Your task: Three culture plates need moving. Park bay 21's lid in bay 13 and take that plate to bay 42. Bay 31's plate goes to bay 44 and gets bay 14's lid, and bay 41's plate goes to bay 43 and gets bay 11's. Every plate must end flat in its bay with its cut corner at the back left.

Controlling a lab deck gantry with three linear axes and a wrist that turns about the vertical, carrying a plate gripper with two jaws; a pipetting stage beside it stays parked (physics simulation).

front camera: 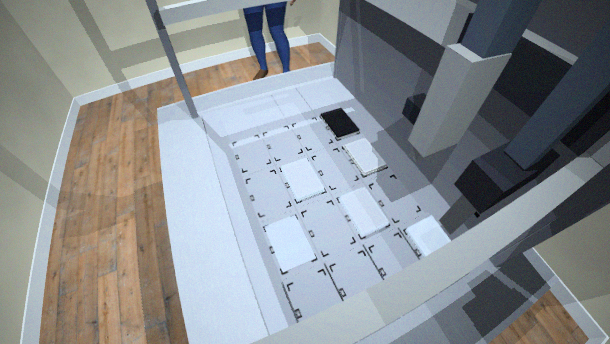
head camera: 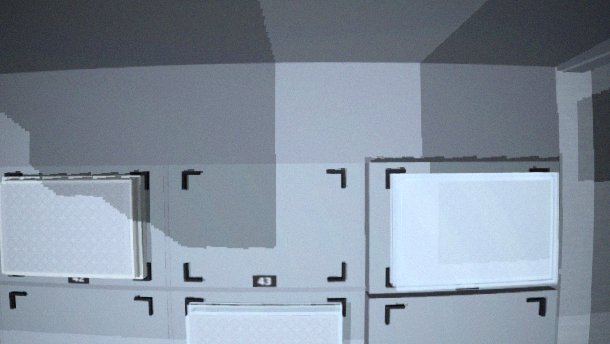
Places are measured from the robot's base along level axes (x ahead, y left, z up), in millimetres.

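Where they show: gripper, between the fingertips: (front camera: pixel 459 218); robot's base, origin of its link: (front camera: pixel 233 143).
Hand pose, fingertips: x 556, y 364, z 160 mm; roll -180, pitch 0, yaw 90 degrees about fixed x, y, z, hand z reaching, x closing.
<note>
Each offset is from my fingertips to the top centre of the thing. "spot": to the spot under its first point.
My gripper (front camera: pixel 462 222) hangs raised at the right of the front view, beside and behind bay 44; its jaws look apart, with nothing seen between them. The pale blue plate @[dz -129, dx +0, dy +0 mm] (front camera: pixel 427 236) (head camera: pixel 475 230) lies flat in bay 44, its near side partly hidden in the front view. A cream plate @[dz -146, dx -328, dy +0 mm] (front camera: pixel 366 156) (head camera: pixel 67 227) sits in bay 42. A black plate @[dz -143, dx -492, dy +0 mm] (front camera: pixel 340 122) sits in bay 41. Bay 43 @[spot: dz -160, dx -134, dy +1 mm] (head camera: pixel 300 225) holds no plate. A flat pale lid @[dz -152, dx -164, dy -321 mm] (front camera: pixel 290 243) rests in bay 13. I cannot make out bay 11's and bay 14's lids, or bay 44's cut corner.
Another pale plate @[dz -146, dx -164, dy -107 mm] (front camera: pixel 364 212) (head camera: pixel 265 327) is in bay 33 and one more plate @[dz -146, dx -328, dy -214 mm] (front camera: pixel 302 179) in bay 22. A pale frame rail (front camera: pixel 400 297) crosses the front, a light upright column (front camera: pixel 450 100) stands at the right, and a person's legs (front camera: pixel 269 37) show behind the deck.
</note>
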